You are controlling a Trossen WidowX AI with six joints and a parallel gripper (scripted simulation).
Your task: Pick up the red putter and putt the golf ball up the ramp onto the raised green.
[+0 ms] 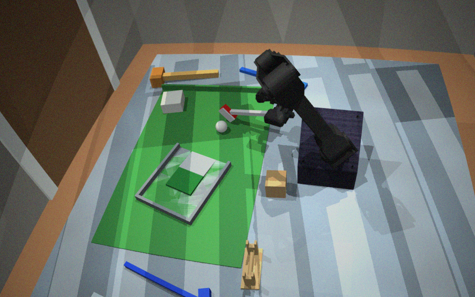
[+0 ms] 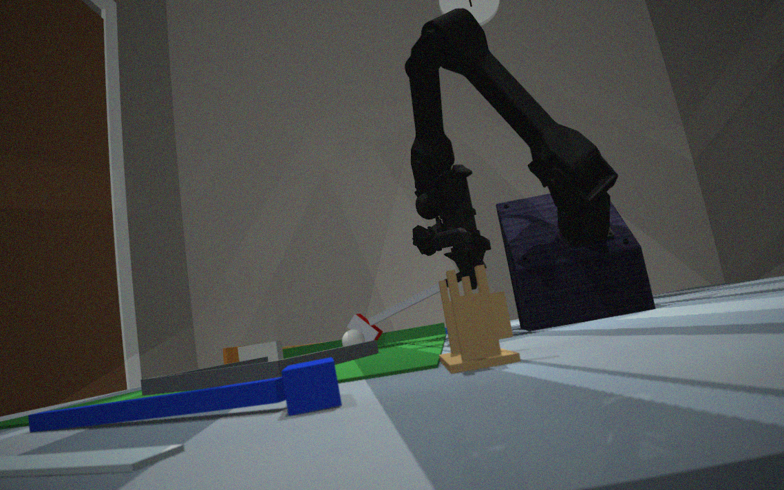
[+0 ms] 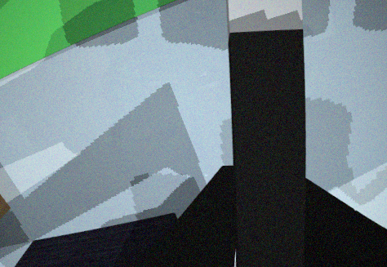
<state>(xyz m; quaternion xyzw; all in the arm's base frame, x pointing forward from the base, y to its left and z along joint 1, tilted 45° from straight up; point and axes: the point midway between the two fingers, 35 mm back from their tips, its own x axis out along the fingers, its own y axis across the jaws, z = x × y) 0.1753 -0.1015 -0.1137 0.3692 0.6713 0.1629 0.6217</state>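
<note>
The red putter lies 11 cm ahead of my gripper tip and 3 cm to the right of it. The rest, counted from my gripper tip: tan block: 1 cm ahead, 22 cm to the left, 5 cm below; white golf ball: 23 cm ahead, 1 cm to the right, 6 cm below; white block: 46 cm ahead, 14 cm to the right, 5 cm below.
</note>
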